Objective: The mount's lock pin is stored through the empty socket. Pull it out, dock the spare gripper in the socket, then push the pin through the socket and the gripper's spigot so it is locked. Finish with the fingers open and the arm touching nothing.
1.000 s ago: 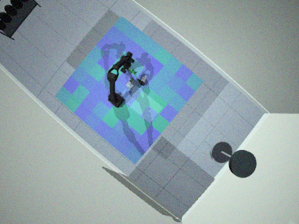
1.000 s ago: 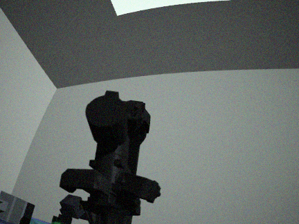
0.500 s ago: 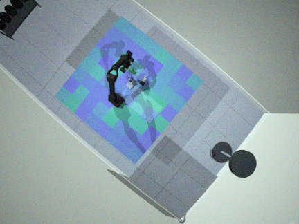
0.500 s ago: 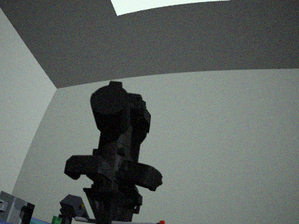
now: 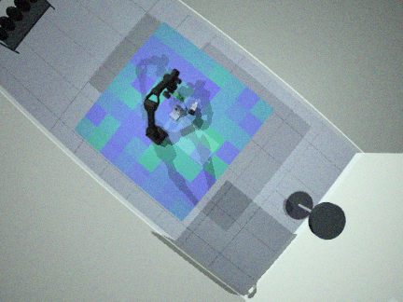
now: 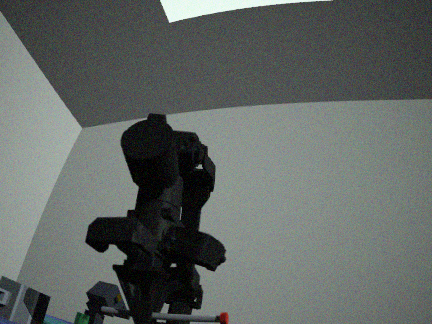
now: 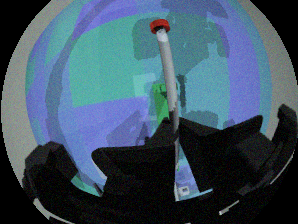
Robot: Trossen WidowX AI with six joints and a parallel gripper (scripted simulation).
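Right now my gripper tip is 20 mm to the left of the green upright piece and 20 mm above it. Also, from my gripper tip: spare gripper: 230 mm to the right, 50 mm behind, 20 mm below; then mount: 130 mm behind, 110 mm to the right, 10 mm above.
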